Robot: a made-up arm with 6 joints.
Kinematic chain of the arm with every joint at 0, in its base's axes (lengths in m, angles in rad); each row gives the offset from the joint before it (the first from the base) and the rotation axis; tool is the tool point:
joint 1: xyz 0 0 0.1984 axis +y
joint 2: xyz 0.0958 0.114 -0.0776 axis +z
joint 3: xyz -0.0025 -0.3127 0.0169 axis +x
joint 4: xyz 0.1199 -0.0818 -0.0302 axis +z
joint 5: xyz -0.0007 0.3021 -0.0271 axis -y
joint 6: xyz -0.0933 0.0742 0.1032 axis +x
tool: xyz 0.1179 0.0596 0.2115
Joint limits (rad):
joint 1: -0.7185..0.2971
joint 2: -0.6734..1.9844
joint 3: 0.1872..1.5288
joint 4: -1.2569..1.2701
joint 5: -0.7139..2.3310
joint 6: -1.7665..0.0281
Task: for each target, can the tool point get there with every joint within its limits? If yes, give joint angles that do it. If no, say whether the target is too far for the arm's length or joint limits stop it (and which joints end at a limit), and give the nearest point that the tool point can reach.
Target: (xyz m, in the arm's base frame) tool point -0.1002 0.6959 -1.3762
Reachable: no: too far | nearest point -0.1106 0.1432 -0.3379 | short by 1.176 m
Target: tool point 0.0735 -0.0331 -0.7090
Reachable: no: joint limits stop it (at a limit: joint 1, joint 4, joint 5, joint 6) | nearest point -0.0749 -0.0060 -0.3609 | short by 0.379 m
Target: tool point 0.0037 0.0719 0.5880
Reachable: yes | joints -0.4123 1.5571 0.6863 0.3763 -0.1166 -0.7022
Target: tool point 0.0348 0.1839 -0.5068
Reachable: no: joint limits stop it (at a limit: joint 1, joint 2, joint 4, joint 5) | nearest point -0.0349 0.1189 -0.3333 | short by 0.198 m
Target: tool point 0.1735 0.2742 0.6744
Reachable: yes | joints -0.2727 1.2137 1.2771 -0.2804 1.6440 -1.4869
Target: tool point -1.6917 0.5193 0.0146
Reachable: no: too far | nearest point -0.5751 0.0868 0.1113 | short by 1.201 m
